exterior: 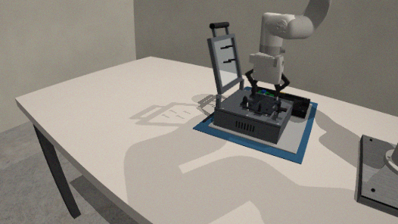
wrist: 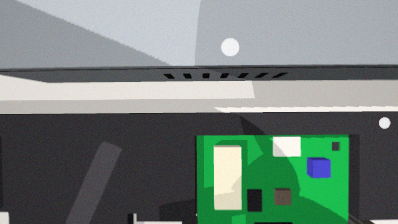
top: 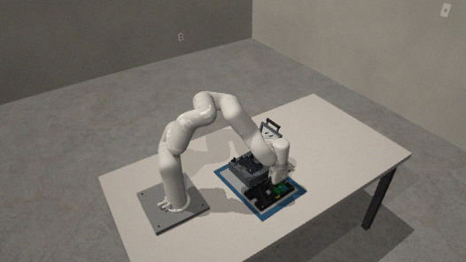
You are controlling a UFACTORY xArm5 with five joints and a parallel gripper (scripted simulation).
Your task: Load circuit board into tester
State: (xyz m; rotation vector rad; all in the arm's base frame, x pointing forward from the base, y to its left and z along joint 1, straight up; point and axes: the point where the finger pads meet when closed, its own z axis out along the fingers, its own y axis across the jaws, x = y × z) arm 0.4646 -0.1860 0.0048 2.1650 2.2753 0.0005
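My gripper is now right at the green circuit board. Round my hand: dark nest (170 mm to the left, 50 mm above, 40 mm behind); then tester lid (170 mm to the left, 160 mm above, 80 mm ahead).
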